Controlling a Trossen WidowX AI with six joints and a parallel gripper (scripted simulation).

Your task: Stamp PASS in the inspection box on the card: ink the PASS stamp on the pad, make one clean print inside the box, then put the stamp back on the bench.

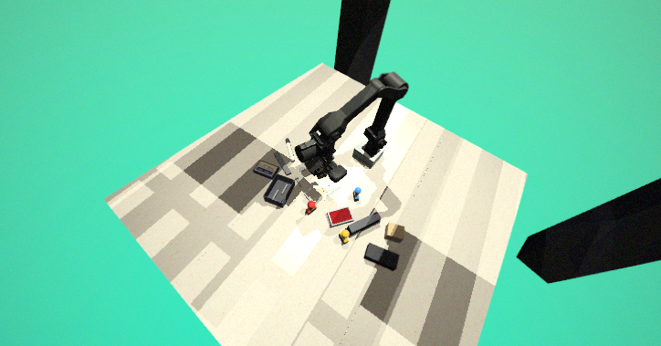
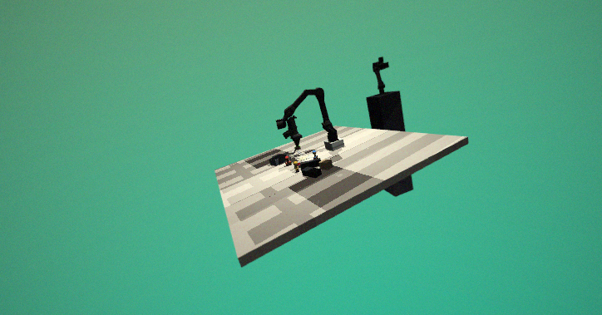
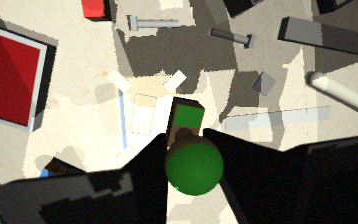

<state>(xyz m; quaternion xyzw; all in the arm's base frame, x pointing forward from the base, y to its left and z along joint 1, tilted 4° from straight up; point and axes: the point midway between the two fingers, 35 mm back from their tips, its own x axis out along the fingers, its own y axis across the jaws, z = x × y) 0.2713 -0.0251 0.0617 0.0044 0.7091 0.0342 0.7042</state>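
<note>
Right now my gripper tip is 2 cm past the pale card, 3 cm to the right of it and 10 cm above it. From my gripper tip the other things lie so: blue-knobbed stamp 8 cm behind, 13 cm to the left, 7 cm below; then green-knobbed stamp right at my gripper tip; then red-knobbed stamp 10 cm ahead, 6 cm to the left, 7 cm below.
</note>
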